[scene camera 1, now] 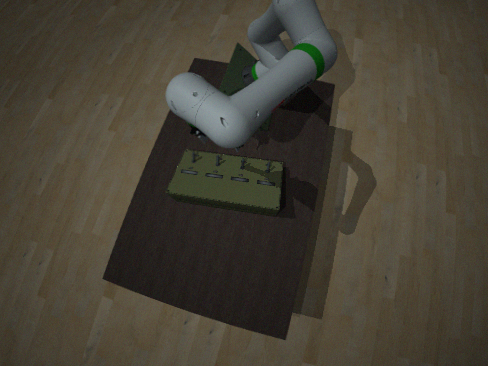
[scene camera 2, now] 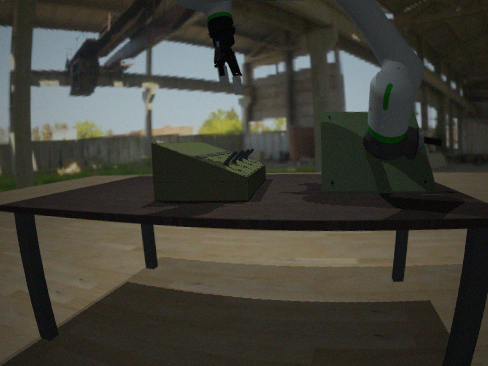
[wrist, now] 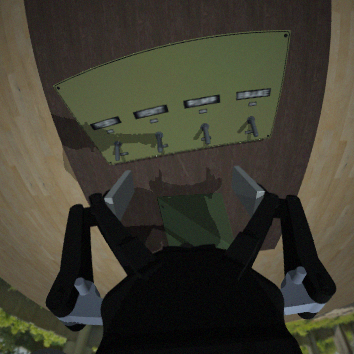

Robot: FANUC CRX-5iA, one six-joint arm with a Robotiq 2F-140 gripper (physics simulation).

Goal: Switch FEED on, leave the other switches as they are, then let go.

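Pixels of known places: gripper, fingertip midpoint: (scene camera 2: 232, 90) (wrist: 182, 178); arm's base, link origin: (scene camera 1: 252, 79) (scene camera 2: 385, 143).
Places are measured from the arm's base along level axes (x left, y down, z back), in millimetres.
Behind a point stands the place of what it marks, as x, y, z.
A green sloped switch box (scene camera 1: 225, 192) {127, -3, -622} (scene camera 2: 200, 175) {337, 74, -475} (wrist: 175, 75) {98, 3, -615} stands on the table. It carries a row of several dark toggle levers, each beside a label plate. In the wrist view the levers, left to right, are the first (wrist: 117, 151) {249, 30, -428}, the second (wrist: 159, 142) {134, 29, -457}, the third (wrist: 206, 134) {19, 28, -484} and the one at the right end (wrist: 253, 127) {-95, 27, -512}. The label text is too blurred to read, so which switch is FEED cannot be told. My gripper (scene camera 2: 230, 86) {76, -186, -492} (wrist: 182, 178) {76, -186, -492} is open and empty, high above the box and apart from it. The arm mostly hides it in scene camera 1.
The dark table (scene camera 1: 200, 260) {122, 141, -938} (scene camera 2: 100, 192) {278, 141, -940} (wrist: 175, 15) {110, 141, -776} bears the box. A green wedge-shaped mount (scene camera 1: 232, 75) {-73, -83, -81} (scene camera 2: 345, 155) {57, 38, -130} (wrist: 185, 215) {54, 29, -206} holds the arm's base behind the switch box. The arm (scene camera 1: 290, 75) {266, -530, -396} (scene camera 2: 395, 100) {201, -113, 25} reaches over from that side, and its shadow crosses part of the box.
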